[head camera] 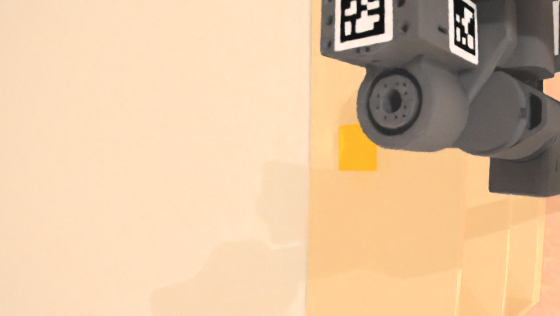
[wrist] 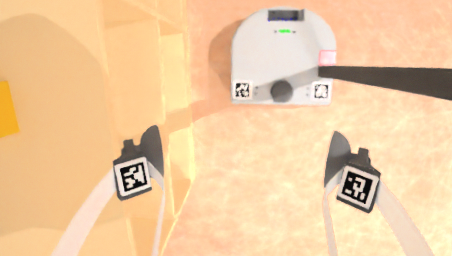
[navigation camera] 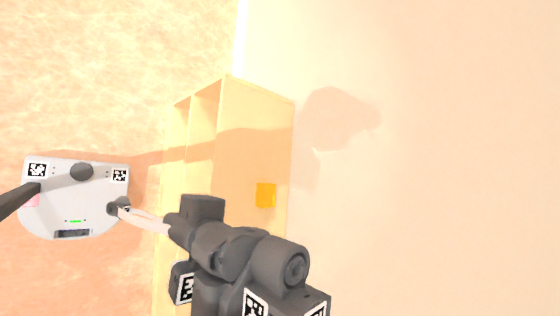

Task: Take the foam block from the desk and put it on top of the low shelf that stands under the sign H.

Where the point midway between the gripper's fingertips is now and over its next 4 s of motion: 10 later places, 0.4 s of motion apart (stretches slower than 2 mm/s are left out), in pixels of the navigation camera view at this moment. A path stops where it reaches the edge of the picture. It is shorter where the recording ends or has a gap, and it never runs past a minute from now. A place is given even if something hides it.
My gripper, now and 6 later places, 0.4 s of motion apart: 156, 205; 155, 204; 151, 202; 146, 199; 142, 196; 140, 194; 139, 194
